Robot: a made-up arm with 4 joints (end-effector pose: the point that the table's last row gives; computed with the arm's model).
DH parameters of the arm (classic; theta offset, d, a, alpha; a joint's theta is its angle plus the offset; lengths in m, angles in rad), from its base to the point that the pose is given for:
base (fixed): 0 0 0 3.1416
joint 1: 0.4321 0 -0.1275 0
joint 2: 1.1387 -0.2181 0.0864 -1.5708
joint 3: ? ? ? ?
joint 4: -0.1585 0 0.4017 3.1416
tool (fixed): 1.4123 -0.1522 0 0
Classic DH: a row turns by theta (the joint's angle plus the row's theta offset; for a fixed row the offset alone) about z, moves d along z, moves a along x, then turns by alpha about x.
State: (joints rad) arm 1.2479 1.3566 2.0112 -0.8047
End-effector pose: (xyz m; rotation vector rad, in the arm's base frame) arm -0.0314 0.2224 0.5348 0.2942 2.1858 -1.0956
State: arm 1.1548 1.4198 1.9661 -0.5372
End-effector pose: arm 0.0236 0.2470 0.6066 -0.0330 2.2190 -1.2589
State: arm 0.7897 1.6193 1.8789 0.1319
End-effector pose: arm 0.1377 0.4104 0.6937 -0.9584 2.0774 -1.5979
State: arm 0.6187 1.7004 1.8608 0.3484
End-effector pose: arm 0.1422 0.4869 0.6867 -1.2799 1.9305 -1.6777
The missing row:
joint 3: 0 0.3398 0.0491 1.5708
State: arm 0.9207 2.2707 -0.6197 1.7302
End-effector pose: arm 0.7149 0.1252 0.0659 -0.4981 0.4463 1.3149
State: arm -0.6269 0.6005 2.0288 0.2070
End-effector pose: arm -0.4836 -0.0580 0.6893 -2.0169 -0.2364 -0.1139
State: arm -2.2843 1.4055 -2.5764 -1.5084
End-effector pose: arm 0.0706 -0.0737 0.3410 2.6951 -0.8776 0.7651
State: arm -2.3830 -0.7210 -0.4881 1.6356
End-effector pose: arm 0.7900 -0.0547 0.0430 -0.3827 0.3724 1.4369
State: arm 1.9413 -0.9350 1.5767 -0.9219
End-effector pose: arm -0.1009 -0.0506 0.4573 -0.8992 1.2956 -0.0661
